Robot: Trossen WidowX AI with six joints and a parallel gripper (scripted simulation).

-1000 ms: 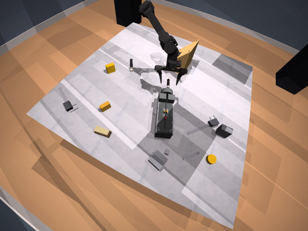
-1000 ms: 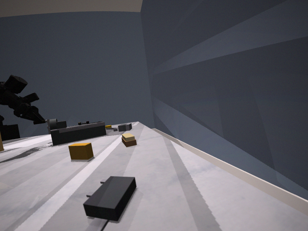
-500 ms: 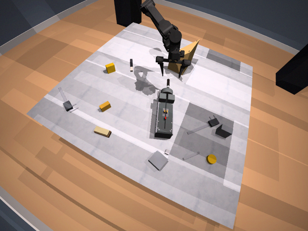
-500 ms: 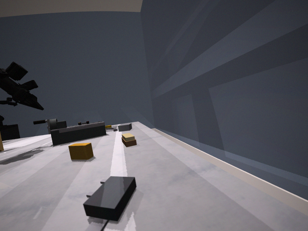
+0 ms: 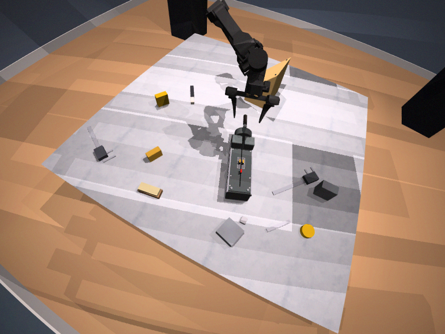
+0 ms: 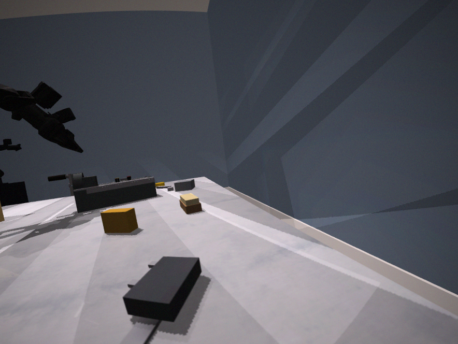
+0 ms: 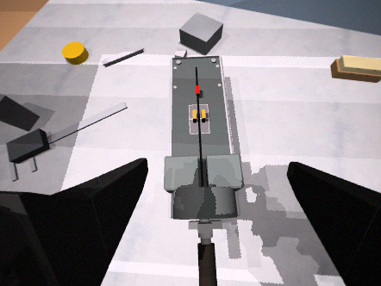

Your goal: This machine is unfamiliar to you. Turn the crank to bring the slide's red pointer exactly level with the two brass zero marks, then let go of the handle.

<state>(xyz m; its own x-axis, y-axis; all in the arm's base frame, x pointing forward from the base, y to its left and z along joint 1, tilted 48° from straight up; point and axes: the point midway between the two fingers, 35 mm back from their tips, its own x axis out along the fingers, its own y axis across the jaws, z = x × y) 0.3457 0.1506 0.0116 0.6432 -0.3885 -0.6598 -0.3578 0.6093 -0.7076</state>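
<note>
Right now the dark brown crank handle is 80 mm below my gripper tip, 70 mm behind it and 30 mm to the right of it. Also, from my gripper tip: tan block (350 mm ahead, 200 mm to the right, 180 mm below); yellow disc (390 mm to the left, 190 mm below, 180 mm ahead); red pointer (130 mm ahead, 120 mm below, 70 mm to the left).
</note>
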